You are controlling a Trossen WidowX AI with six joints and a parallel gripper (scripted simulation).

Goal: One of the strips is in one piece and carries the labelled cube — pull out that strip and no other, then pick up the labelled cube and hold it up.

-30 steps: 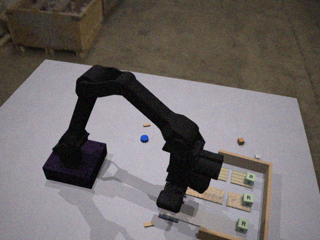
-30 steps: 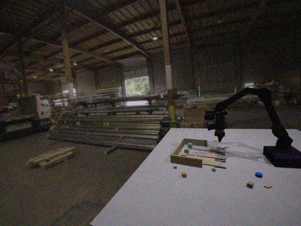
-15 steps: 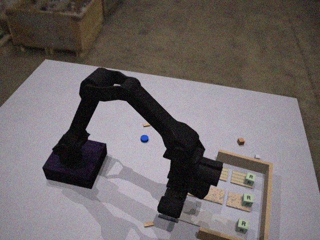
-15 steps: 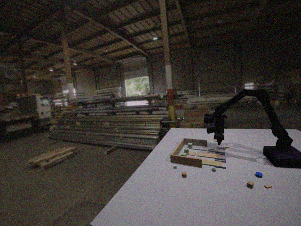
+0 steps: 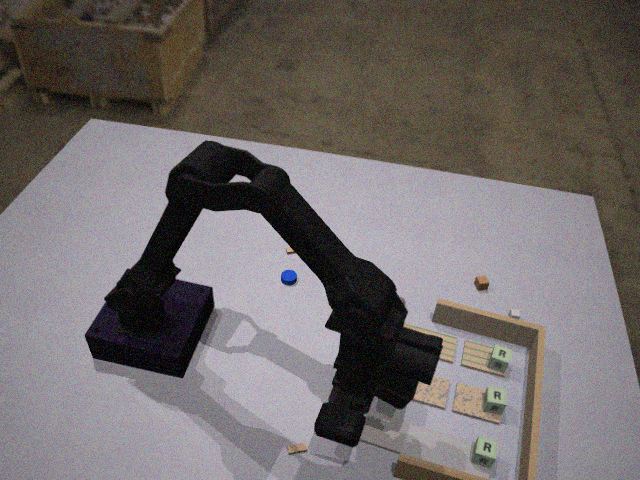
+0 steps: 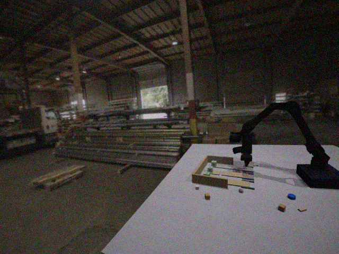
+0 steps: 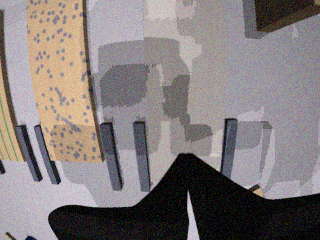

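The wood chip is 80 mm behind my gripper tip, 60 mm to the right of it and 20 mm below it. From my gripper tip the other things lie so: blue disc (130 mm behind, 290 mm to the left, 20 mm below); grey pebble (80 mm ahead, 250 mm to the left, 10 mm below); white cube (300 mm ahead, 240 mm to the left, 10 mm below).
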